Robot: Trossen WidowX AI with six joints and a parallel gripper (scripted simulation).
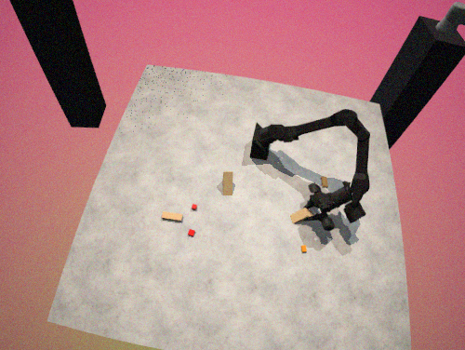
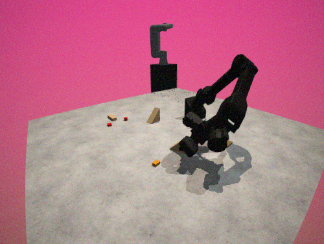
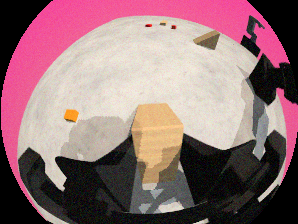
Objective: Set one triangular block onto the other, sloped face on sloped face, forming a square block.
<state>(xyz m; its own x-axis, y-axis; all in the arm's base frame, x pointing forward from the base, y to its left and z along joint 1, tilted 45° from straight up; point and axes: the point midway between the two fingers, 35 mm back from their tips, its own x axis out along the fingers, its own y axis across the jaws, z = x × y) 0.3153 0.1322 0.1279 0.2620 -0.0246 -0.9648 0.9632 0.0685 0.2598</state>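
Now: gripper tip 130 mm short of the small orange cube and 10 mm above it. Also, from my gripper tip: tan triangular block: 10 mm above.
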